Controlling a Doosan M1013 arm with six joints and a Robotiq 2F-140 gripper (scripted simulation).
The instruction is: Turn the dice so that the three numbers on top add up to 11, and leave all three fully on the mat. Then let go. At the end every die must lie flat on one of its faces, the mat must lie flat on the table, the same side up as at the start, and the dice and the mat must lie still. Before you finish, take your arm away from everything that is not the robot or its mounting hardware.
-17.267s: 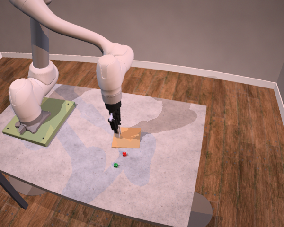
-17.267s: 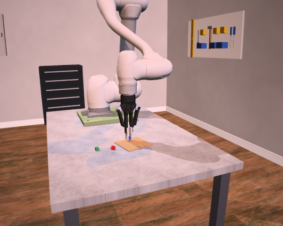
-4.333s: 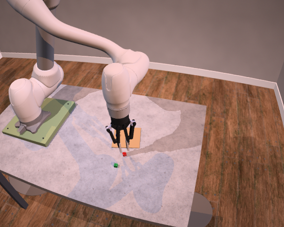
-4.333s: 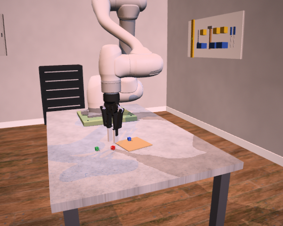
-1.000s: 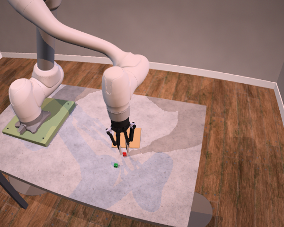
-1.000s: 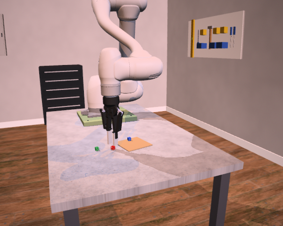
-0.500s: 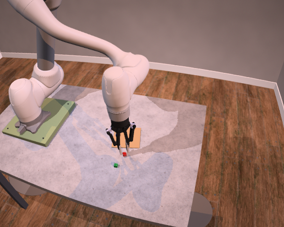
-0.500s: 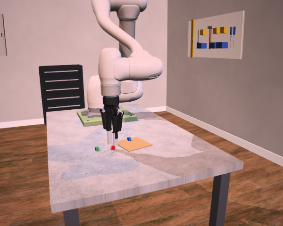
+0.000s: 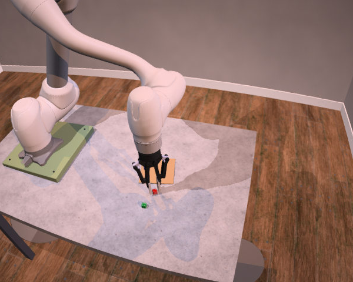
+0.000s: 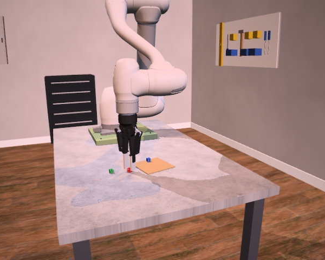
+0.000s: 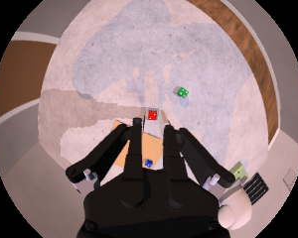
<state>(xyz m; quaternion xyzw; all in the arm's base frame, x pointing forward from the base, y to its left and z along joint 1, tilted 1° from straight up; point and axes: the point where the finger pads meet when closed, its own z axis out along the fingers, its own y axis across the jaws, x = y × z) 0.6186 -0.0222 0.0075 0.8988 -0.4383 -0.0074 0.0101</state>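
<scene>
My hand is 4 cm above the red die. Round my hand: orange mat (11 cm to the left, 4 cm below, 4 cm behind); blue die (10 cm to the left, 8 cm behind, 3 cm below); green die (8 cm to the right, 4 cm below, 1 cm behind).
</scene>
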